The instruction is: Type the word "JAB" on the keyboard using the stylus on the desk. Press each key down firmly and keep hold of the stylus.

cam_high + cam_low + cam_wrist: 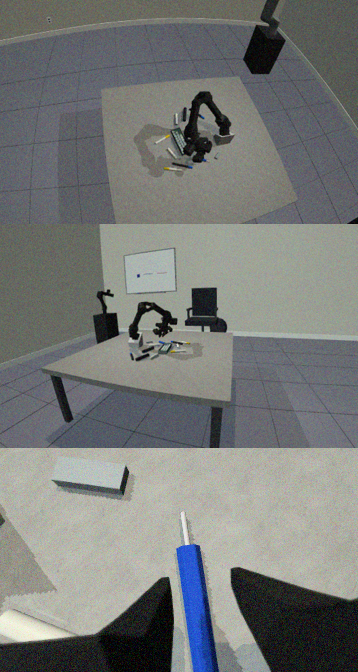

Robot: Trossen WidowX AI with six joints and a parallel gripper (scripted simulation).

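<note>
My gripper tip is 10 mm past the blue stylus, 10 mm to the right of it and 50 mm above it. From my gripper tip the other things lie so: grey stylus tip (40 mm behind, 20 mm to the left, 50 mm below); then grey block (120 mm behind, 10 mm to the right, 50 mm below).
</note>
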